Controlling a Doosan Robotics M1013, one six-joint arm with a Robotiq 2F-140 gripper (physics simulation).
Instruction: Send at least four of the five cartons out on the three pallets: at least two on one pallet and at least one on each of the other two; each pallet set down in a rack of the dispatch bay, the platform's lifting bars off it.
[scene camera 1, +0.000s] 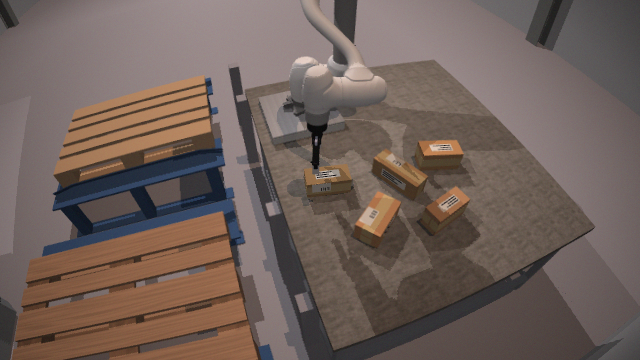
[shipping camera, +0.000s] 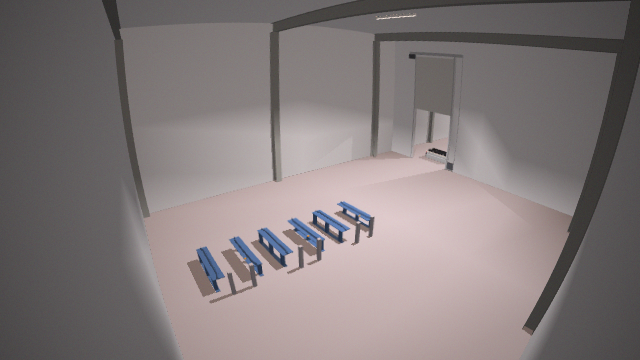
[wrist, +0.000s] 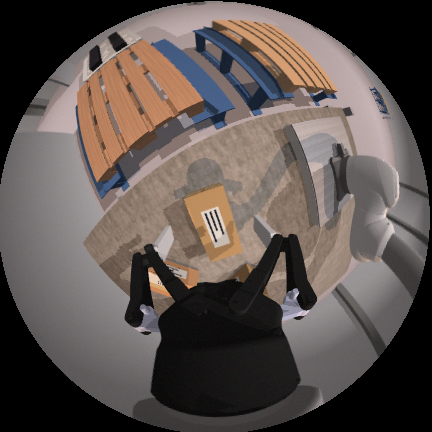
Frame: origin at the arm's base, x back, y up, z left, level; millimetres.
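Seen in the pictures: gripper, fingertip midpoint: (wrist: 212, 227); arm's base at its link origin: (wrist: 342, 173).
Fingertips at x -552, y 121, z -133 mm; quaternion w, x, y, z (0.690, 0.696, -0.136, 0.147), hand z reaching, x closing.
Note:
Offsets run from my fingertips to a thing's top centre. Level surfaces: height alone.
My gripper (scene camera 1: 315, 168) (wrist: 212, 227) is open, its fingers spread to either side above the carton @[dx -10, dy -90, dz +44 mm] (scene camera 1: 327, 186) (wrist: 204, 200) nearest the pallets. That carton lies flat, label up. The other cartons @[dx -273, dy -86, dz +159 mm] (scene camera 1: 377, 220) @[dx -89, dy -79, dz +359 mm] (scene camera 1: 400, 172) @[dx -50, dy -69, dz +608 mm] (scene camera 1: 439, 162) @[dx -345, dy -70, dz +448 mm] (scene camera 1: 445, 210) lie farther onto the table @[dy -173 mm] (scene camera 1: 450, 100); the wrist view shows parts of two. A near pallet (scene camera 1: 175, 295) (wrist: 165, 75) and a far pallet (scene camera 1: 135, 144) (wrist: 265, 50) rest on blue racks beside the table, without cartons. The third pallet does not show. The dispatch racks (shipping camera: 275, 240) (shipping camera: 331, 220) (shipping camera: 210, 267) bear no pallets.
The platform (shipping camera: 436, 156) stands in the doorway in the shipping view, with black bars and no pallet. A grey rail (scene camera 1: 272, 210) runs between the pallets and the table. The robot's base plate (scene camera 1: 272, 112) is at the table's corner. Grey posts (shipping camera: 300, 257) stand before the dispatch racks.

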